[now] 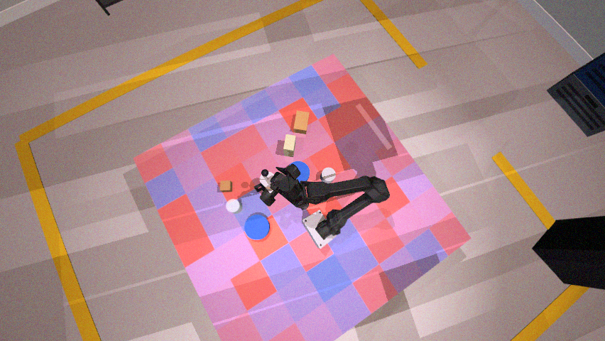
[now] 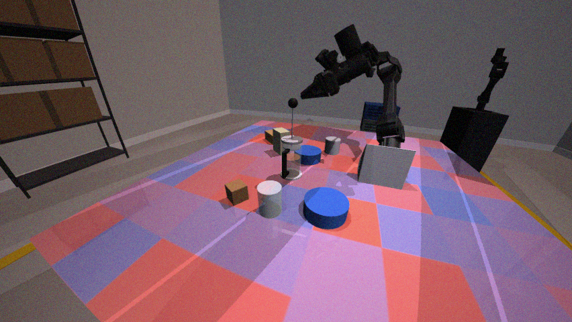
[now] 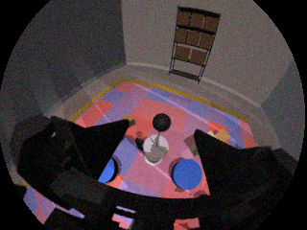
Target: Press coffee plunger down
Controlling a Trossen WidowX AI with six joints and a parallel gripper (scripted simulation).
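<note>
Now: gripper tip 30 mm short of the coffee press, 20 mm to the right of it and 150 mm above it. From my gripper tip the other things lie so: brown cube (150 mm ahead, 180 mm to the left, 260 mm below).
</note>
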